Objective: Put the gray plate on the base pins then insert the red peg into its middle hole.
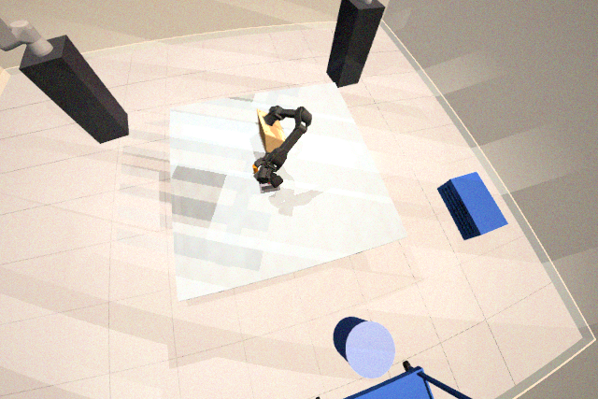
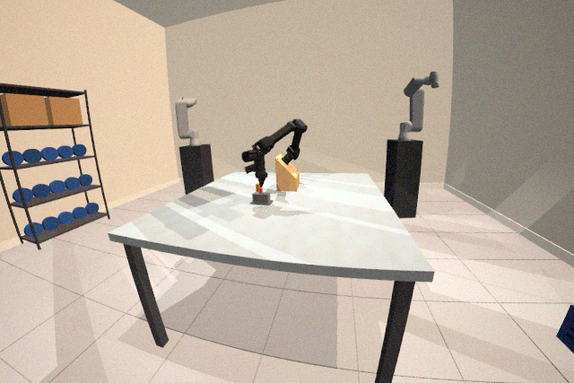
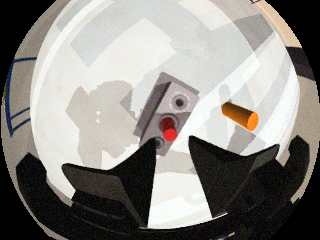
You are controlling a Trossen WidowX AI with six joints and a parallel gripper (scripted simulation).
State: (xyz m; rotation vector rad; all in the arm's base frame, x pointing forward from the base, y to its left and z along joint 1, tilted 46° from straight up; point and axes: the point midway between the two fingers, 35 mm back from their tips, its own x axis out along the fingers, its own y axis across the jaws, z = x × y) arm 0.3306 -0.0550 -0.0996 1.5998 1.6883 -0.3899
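Now: gripper tip 50 mm above the red peg. The rest, counted from my gripper tip: gray plate (50 mm below); then base (90 mm below); then orange cylinder (120 mm behind, 50 mm to the right, 60 mm below).
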